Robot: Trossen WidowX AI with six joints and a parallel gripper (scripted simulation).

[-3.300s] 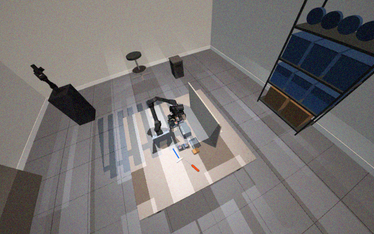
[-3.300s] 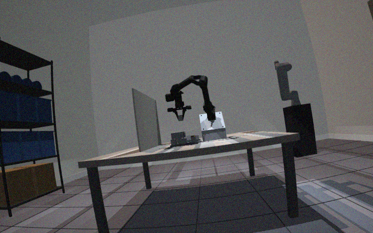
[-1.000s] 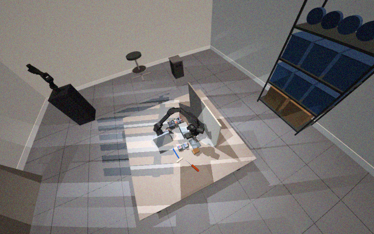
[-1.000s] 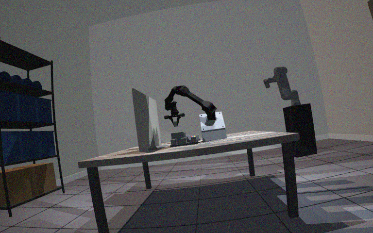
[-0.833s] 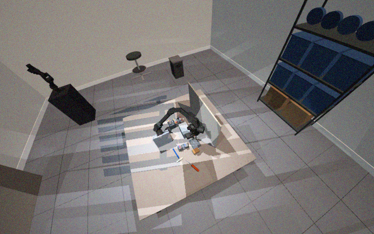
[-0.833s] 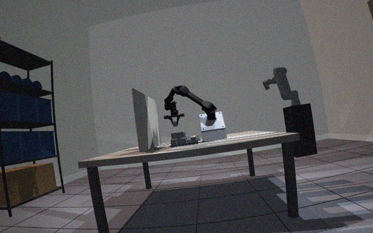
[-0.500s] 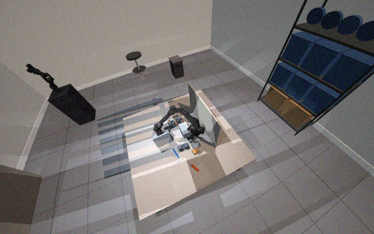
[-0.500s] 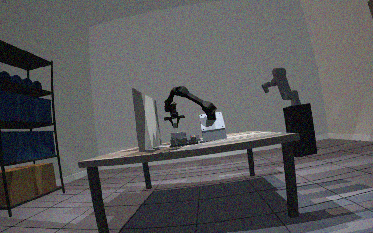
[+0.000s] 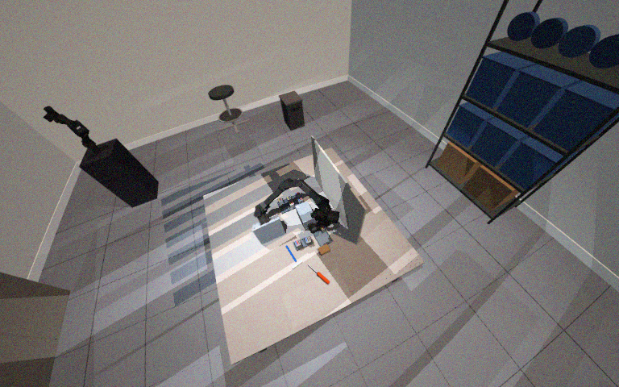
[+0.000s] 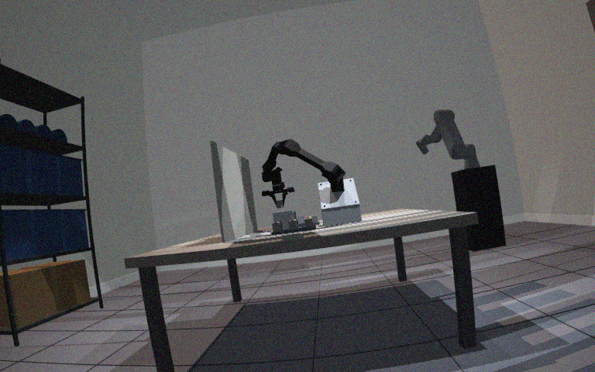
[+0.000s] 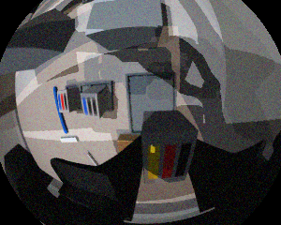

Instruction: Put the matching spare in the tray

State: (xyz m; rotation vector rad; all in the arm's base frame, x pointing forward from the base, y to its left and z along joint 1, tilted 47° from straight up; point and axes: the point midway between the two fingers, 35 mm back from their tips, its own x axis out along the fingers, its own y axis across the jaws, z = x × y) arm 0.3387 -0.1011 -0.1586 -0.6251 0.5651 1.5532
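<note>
My gripper tip is now 130 mm above the dark tray. From my gripper tip the other things lie so: blue pen (260 mm behind, 10 mm to the right, 120 mm below); then mounted grey unit (50 mm behind, 210 mm to the left, 80 mm below); then upright grey panel (190 mm ahead, 200 mm to the left, 90 mm above).
</note>
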